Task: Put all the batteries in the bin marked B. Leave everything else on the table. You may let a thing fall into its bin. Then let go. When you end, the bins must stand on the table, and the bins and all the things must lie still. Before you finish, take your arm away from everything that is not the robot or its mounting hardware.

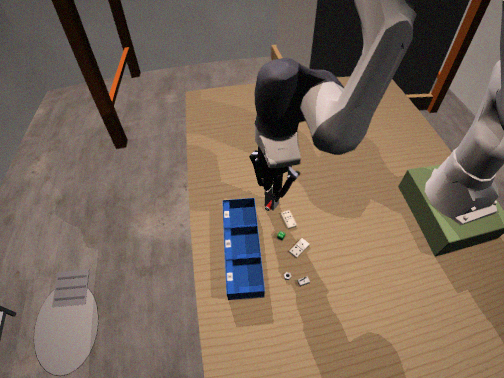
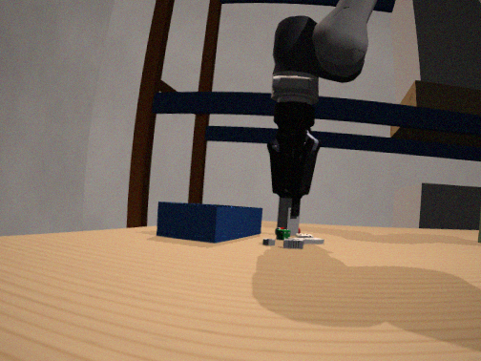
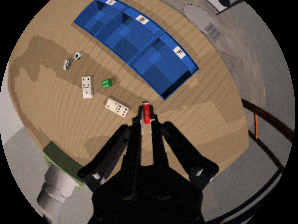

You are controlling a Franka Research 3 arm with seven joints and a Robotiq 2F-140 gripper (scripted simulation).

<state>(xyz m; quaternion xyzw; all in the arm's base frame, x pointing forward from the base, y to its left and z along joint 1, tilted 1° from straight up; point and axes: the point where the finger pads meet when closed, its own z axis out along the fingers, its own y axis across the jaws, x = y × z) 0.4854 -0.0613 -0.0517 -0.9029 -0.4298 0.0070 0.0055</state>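
The red battery lies 30 mm below my hand. Round my hand: blue bin (130 mm to the left, 80 mm ahead, 10 mm below); then grey ring (210 mm to the left, 30 mm below, 20 mm behind); then green cube (100 mm to the left, 30 mm below, 10 mm behind).
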